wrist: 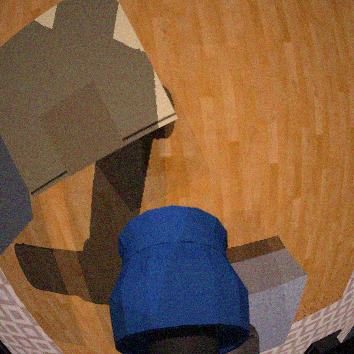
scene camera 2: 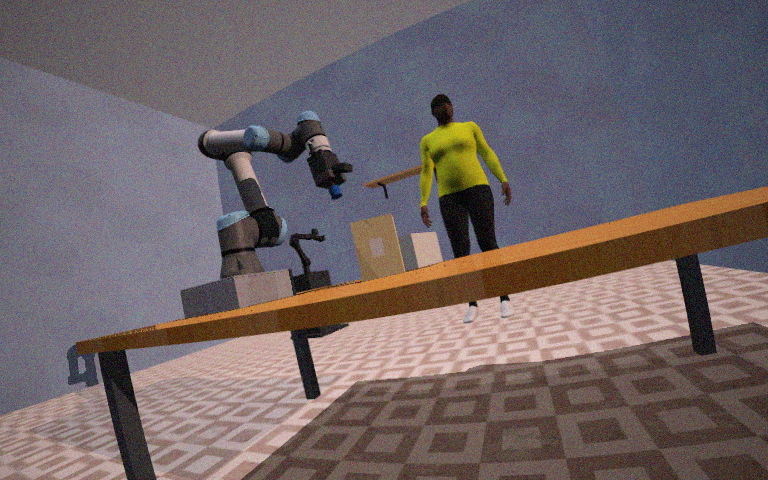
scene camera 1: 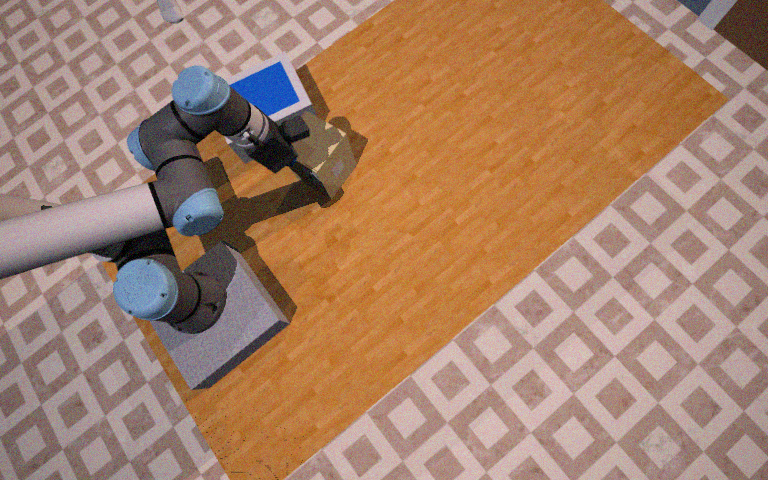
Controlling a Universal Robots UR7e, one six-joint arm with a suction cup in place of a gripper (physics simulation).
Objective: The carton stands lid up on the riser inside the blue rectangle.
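Pixels of known places: hand, tool point: [wrist: 172, 250] [scene camera 2: 336, 196]; arm's base, link origin: [scene camera 2: 243, 278] [scene camera 1: 195, 302].
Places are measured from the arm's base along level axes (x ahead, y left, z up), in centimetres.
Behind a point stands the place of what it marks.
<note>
The tan carton [scene camera 1: 311, 138] @(x 45.2, y 19.3, z 8.4 cm) [scene camera 2: 376, 251] @(x 47.3, y 12.9, z -1.5 cm) [wrist: 65, 95] @(x 43.9, y 18.1, z 8.4 cm) stands on the table beside the riser, off it. A pale label shows on its side in the scene camera 2 view. Its upper face is mostly shaded; I cannot tell where the lid is. The white riser [scene camera 1: 297, 84] @(x 49.7, y 40.0, z 2.8 cm) [scene camera 2: 424, 249] @(x 50.7, y 39.4, z -3.4 cm) bears the blue rectangle [scene camera 1: 265, 90] @(x 41.2, y 43.4, z 2.8 cm) on its top. A blue-grey corner at the wrist view's left edge looks like the riser. My gripper, the blue suction cup [scene camera 2: 335, 195] [wrist: 173, 215], is open and holds nothing, above and apart from the carton. The cup is hidden in the scene camera 1 view.
The grey pedestal [scene camera 1: 243, 328] @(x 8.1, y -11.9, z 0.0 cm) [scene camera 2: 263, 288] @(x 15.0, y -3.9, z -5.0 cm) [wrist: 275, 305] @(x 9.8, y -9.5, z 0.0 cm) bears my arm on the wooden table [scene camera 1: 481, 169] @(x 82.0, y -4.0, z -9.2 cm) [scene camera 2: 566, 243] @(x 96.8, y -17.9, z -9.2 cm). A person in a yellow top [scene camera 2: 458, 161] stands behind the riser. A smaller dark arm [scene camera 2: 305, 260] stands behind the table.
</note>
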